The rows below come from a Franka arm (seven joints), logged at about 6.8 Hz.
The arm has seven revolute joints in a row. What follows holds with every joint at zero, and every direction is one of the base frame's. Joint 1 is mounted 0.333 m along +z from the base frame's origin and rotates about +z. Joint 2 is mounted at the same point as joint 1 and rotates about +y. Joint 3 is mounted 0.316 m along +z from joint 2 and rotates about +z. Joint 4 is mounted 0.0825 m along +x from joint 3 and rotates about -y. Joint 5 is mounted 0.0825 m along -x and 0.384 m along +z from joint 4 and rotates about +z. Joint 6 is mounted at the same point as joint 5 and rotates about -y. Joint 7 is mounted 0.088 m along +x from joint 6 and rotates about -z. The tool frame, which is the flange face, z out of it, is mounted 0.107 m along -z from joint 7; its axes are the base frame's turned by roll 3.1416, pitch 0 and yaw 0 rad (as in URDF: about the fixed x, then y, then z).
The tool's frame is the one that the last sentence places.
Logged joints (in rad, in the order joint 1, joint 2, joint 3, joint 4, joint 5, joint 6, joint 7), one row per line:
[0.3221, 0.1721, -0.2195, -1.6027, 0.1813, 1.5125, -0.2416]
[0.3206, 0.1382, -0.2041, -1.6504, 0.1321, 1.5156, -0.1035]
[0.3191, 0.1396, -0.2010, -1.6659, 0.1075, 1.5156, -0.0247]
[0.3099, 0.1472, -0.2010, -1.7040, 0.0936, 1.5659, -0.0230]
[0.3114, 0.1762, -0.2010, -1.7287, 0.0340, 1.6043, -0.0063]
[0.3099, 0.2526, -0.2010, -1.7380, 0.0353, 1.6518, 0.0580]
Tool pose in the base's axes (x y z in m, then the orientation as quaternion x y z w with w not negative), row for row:
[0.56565, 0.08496, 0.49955, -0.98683, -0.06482, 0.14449, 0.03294]
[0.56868, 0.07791, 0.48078, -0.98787, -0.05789, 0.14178, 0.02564]
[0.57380, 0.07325, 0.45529, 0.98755, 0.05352, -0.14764, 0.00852]
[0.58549, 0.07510, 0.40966, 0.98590, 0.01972, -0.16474, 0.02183]
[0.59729, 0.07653, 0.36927, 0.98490, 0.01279, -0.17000, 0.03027]
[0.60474, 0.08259, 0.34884, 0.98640, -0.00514, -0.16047, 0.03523]
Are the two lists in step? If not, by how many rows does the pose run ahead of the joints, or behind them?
The pose runs 2 rows ahead of the joints: the pose in row i belongs to the joints in row i + 2.
